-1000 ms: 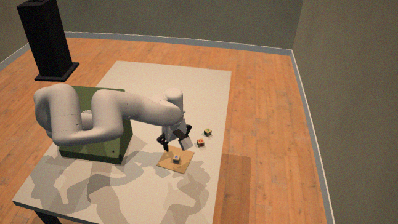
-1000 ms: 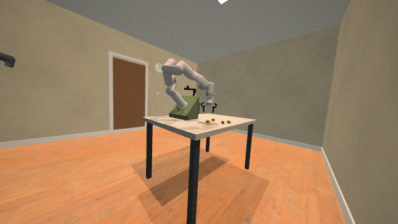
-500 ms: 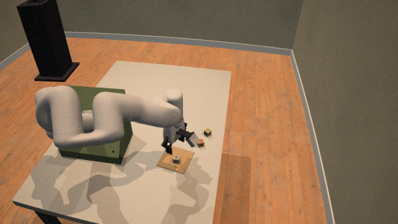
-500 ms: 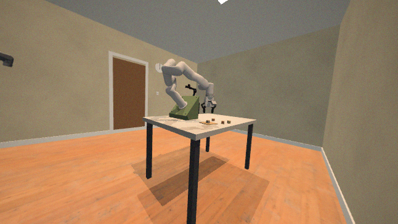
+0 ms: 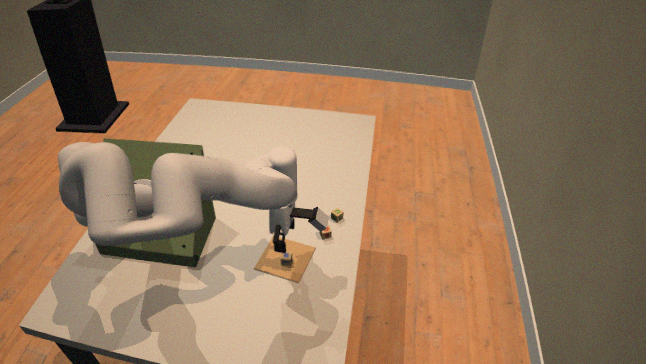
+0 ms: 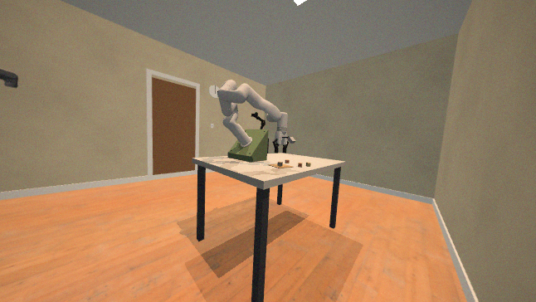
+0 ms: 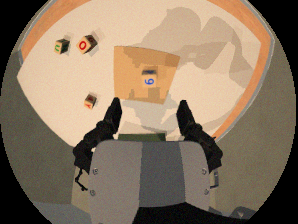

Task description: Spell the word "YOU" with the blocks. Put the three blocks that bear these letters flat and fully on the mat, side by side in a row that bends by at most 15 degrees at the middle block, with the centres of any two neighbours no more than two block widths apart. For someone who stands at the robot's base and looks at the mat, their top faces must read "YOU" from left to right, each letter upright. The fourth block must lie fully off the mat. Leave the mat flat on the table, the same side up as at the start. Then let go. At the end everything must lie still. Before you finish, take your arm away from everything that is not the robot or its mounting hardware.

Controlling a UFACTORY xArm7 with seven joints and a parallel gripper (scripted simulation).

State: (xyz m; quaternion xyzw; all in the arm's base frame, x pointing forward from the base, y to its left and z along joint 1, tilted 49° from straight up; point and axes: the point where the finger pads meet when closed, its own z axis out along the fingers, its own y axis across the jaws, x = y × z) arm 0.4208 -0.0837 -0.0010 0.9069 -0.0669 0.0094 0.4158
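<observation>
My gripper is now 11 cm above the tan mat and 2 cm to the right of it. The rest, counted from my hand: red block: 12 cm to the left, 11 cm ahead, 10 cm below.
</observation>
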